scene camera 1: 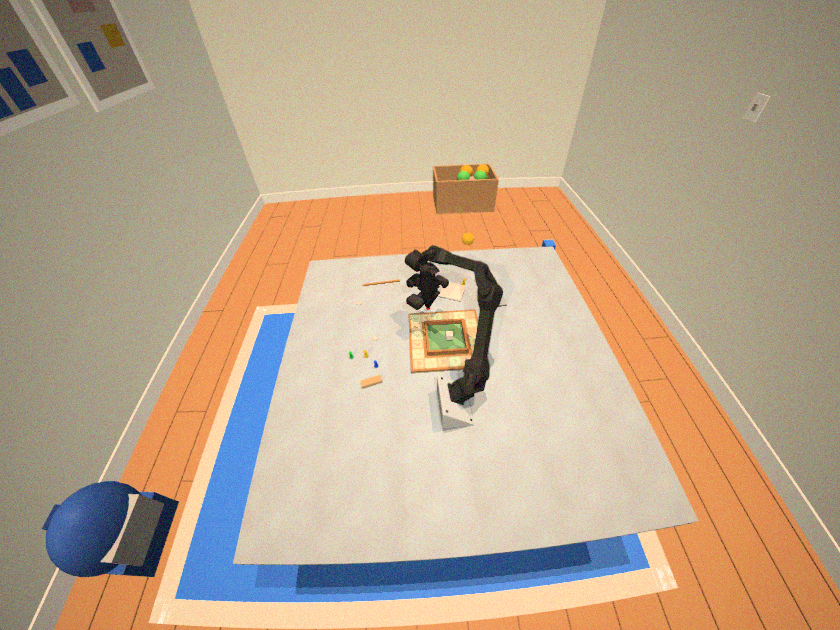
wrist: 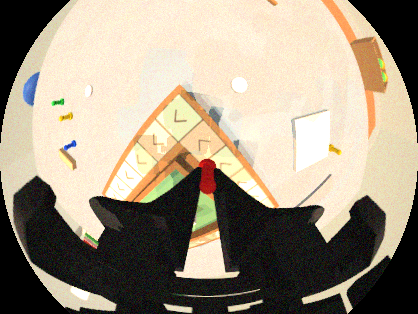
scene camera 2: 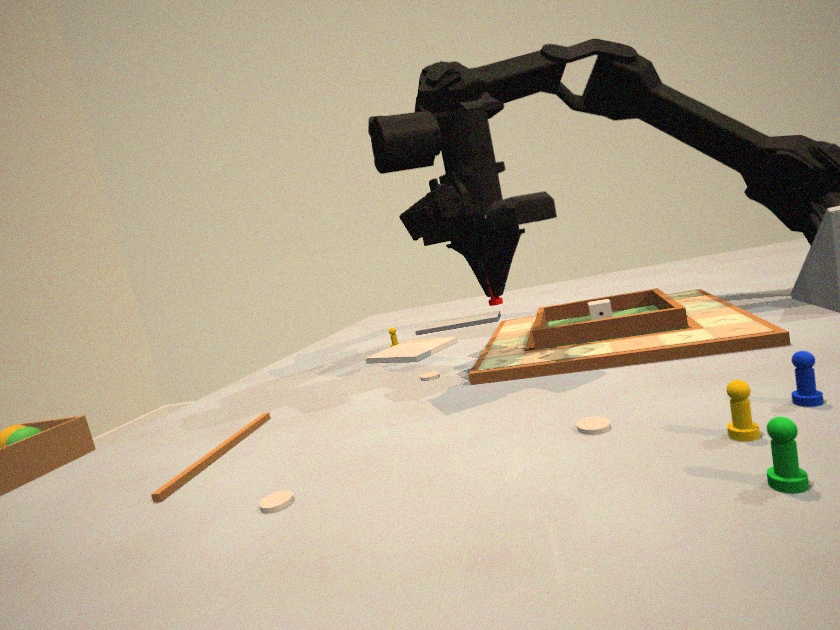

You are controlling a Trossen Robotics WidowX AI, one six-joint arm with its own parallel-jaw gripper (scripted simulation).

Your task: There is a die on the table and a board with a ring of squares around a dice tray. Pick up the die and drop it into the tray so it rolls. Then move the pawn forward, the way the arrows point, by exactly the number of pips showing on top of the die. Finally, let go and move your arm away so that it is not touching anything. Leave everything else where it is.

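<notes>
A red pawn is held in my gripper (scene camera 2: 494, 296), (scene camera 1: 428, 306), (wrist: 207, 172). I can see a yellow pawn (scene camera 2: 742, 428) as well, and a grey strip (scene camera 2: 494, 316). There is also a wooden stick (scene camera 2: 165, 490), along with a flat card (wrist: 311, 133).
</notes>
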